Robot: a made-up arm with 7 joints. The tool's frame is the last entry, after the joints. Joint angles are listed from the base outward.
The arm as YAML. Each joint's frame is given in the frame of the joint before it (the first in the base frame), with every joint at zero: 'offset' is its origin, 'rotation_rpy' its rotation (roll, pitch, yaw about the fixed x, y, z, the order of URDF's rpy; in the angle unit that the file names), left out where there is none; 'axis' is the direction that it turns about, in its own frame. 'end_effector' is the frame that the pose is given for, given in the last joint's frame.
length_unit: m
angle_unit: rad
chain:
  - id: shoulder
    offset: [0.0, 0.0, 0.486]
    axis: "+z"
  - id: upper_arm
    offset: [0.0, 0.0, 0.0]
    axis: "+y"
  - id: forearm
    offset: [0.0, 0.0, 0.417]
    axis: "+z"
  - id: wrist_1
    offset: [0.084, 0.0, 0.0]
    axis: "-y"
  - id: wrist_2
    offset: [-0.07, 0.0, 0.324]
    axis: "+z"
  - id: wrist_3
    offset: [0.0, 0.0, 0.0]
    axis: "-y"
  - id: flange
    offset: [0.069, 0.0, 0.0]
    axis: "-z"
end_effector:
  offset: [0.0, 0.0, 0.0]
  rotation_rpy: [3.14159, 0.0, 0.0]
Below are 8 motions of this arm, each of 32 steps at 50 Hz.
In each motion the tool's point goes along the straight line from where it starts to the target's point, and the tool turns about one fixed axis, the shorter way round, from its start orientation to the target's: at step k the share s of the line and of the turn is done. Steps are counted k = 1, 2, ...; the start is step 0. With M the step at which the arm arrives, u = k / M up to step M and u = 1 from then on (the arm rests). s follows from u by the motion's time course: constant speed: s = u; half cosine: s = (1 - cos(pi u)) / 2; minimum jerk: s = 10 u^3 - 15 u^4 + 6 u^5.
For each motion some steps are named. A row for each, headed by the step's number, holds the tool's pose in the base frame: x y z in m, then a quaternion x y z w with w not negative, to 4 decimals.
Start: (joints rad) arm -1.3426 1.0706 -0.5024 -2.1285 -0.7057 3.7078 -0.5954
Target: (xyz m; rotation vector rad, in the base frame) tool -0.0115 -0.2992 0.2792 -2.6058 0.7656 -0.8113
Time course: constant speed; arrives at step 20
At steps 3, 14, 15, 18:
3: -0.0349 -0.4798 0.3354 0.9786 -0.1278 0.0392 0.1565
14: -0.0197 -0.3629 0.2990 -0.9532 0.2221 -0.2005 0.0440
15: -0.0184 -0.3523 0.2957 -0.9472 0.2300 -0.2146 0.0623
18: -0.0142 -0.3204 0.2858 -0.9257 0.2526 -0.2560 0.1169

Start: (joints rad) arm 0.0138 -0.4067 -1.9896 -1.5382 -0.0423 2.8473 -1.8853
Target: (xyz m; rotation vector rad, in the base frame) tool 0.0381 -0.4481 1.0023 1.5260 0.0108 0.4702
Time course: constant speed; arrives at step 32
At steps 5, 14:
5: -0.3092 -0.4017 0.9472 0.8100 -0.1150 -0.0220 0.5746
14: -0.1935 -0.4172 0.9656 0.7767 -0.0757 0.0566 0.6228

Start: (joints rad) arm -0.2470 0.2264 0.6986 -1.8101 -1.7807 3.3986 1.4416
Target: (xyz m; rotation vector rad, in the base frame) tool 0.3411 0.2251 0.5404 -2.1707 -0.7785 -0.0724
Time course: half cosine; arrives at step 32
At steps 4, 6, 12, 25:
4: 0.4048 0.2114 0.8057 -0.7694 -0.3457 -0.4980 0.2014
6: 0.4017 0.2121 0.7930 -0.7790 -0.3460 -0.4776 0.2129
12: 0.3869 0.2152 0.7311 -0.8183 -0.3447 -0.3745 0.2670
25: 0.3486 0.2235 0.5717 -0.8617 -0.3176 -0.0871 0.3860

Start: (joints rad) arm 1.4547 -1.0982 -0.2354 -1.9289 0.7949 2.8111 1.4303
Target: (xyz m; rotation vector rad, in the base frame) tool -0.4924 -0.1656 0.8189 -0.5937 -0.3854 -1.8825
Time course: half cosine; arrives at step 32
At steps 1, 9, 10, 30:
1: 0.1283 -0.1821 1.0484 -0.4607 0.1965 0.2789 0.8194
9: 0.0161 -0.1791 1.0069 -0.4750 0.1388 0.0637 0.8666
10: -0.0085 -0.1785 0.9978 -0.4748 0.1251 0.0159 0.8710
30: -0.4864 -0.1658 0.8211 -0.2542 -0.1587 -0.7838 0.5440

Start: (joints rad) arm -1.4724 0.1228 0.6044 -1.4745 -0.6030 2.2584 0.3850
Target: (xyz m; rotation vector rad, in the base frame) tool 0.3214 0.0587 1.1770 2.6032 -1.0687 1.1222
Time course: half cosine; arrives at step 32
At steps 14, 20, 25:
14: 0.3181 -0.2108 1.0695 0.8262 -0.4227 0.3042 0.2151
20: 0.3197 -0.0805 1.1215 0.8453 -0.3903 0.3375 0.1388
25: 0.3208 0.0075 1.1566 0.8542 -0.3666 0.3583 0.0866

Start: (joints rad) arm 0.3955 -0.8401 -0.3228 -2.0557 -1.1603 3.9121 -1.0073
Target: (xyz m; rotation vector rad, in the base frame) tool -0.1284 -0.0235 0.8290 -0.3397 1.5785 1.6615
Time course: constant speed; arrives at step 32
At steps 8, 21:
8: -0.0315 -0.0660 0.9599 -0.0435 0.4822 0.6807 0.5497
21: -0.0840 -0.0430 0.8890 -0.0933 0.5627 0.6722 0.4721

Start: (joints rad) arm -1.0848 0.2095 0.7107 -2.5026 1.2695 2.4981 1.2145
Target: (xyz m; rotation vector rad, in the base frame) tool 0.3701 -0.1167 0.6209 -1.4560 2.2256 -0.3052
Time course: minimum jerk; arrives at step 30
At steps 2, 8, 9, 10, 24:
2: 0.3402 -0.2106 0.5918 -0.1881 0.9048 0.2396 0.2978
8: 0.3438 -0.1994 0.5953 -0.2333 0.9054 0.1992 0.2935
9: 0.3450 -0.1955 0.5965 -0.2487 0.9049 0.1850 0.2918
10: 0.3464 -0.1911 0.5978 -0.2661 0.9038 0.1689 0.2896
24: 0.3684 -0.1222 0.6192 -0.5124 0.8207 -0.0905 0.2360

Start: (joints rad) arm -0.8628 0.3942 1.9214 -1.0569 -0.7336 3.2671 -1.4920
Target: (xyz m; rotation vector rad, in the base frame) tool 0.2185 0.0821 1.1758 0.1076 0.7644 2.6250
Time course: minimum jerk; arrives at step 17
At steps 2, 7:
2: 0.2822 0.0773 1.1674 0.0969 0.3970 0.8153 0.4102
7: 0.2613 0.0788 1.1702 0.0783 0.3594 0.8638 0.3442

